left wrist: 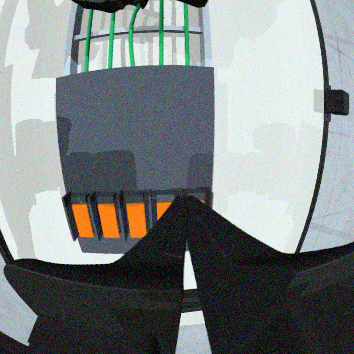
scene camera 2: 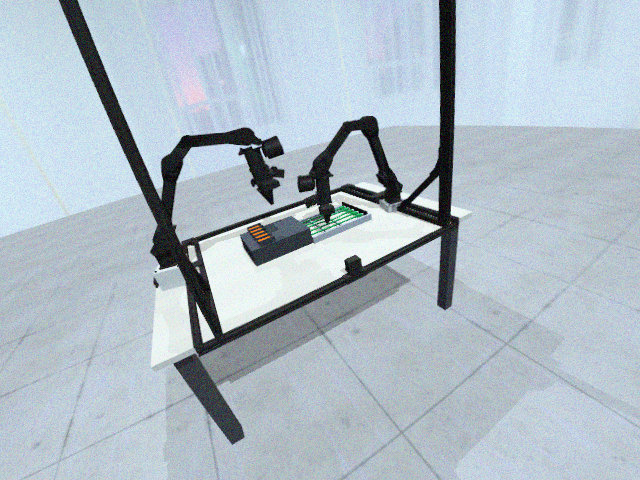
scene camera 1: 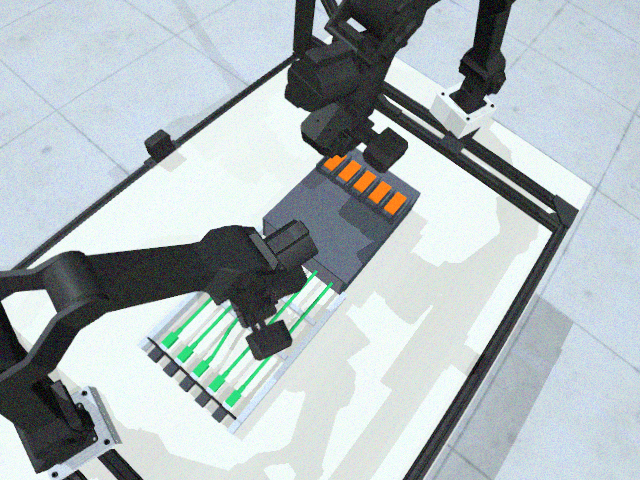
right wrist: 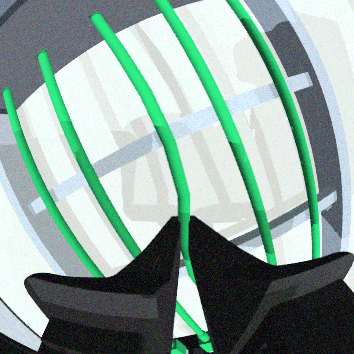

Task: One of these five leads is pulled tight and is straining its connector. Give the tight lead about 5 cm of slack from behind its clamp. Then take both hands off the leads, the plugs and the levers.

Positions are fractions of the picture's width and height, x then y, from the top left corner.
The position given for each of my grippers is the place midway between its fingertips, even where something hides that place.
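Observation:
My left gripper (left wrist: 0.52, 0.57) is shut and holds nothing. My right gripper is in sight too, at (scene camera 1: 0.40, 0.64) and again at (right wrist: 0.52, 0.63). I can also see a green lead (right wrist: 0.42, 0.28).

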